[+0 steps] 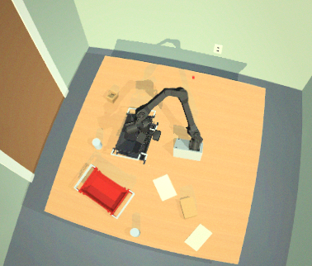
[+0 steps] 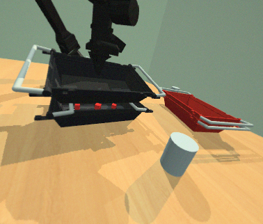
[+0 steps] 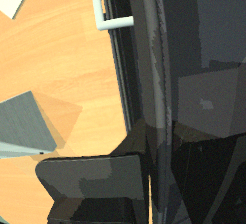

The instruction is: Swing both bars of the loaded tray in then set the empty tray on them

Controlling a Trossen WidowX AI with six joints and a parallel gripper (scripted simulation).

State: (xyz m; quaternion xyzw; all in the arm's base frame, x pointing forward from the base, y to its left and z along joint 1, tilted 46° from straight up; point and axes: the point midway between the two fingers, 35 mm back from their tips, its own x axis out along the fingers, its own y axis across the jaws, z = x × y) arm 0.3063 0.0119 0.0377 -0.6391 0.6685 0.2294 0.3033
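The black tray lies 8 cm ahead of my gripper tip, 1 cm to the right of it and 1 cm above it.
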